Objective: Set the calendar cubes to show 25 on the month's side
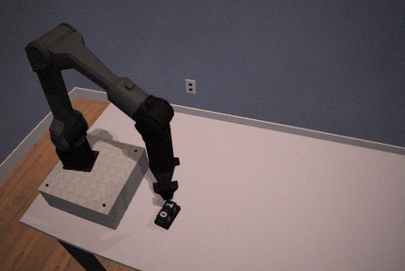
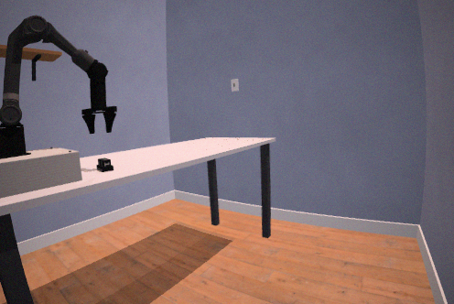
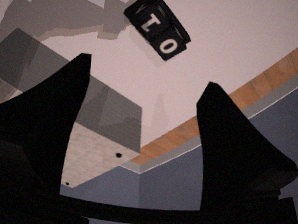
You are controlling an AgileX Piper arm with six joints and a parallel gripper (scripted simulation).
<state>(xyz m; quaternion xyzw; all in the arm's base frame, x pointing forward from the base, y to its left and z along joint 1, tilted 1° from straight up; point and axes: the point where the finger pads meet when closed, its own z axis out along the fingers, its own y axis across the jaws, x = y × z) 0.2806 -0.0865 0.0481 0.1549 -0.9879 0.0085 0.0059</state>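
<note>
My hand is 11 cm above the cube.
</note>
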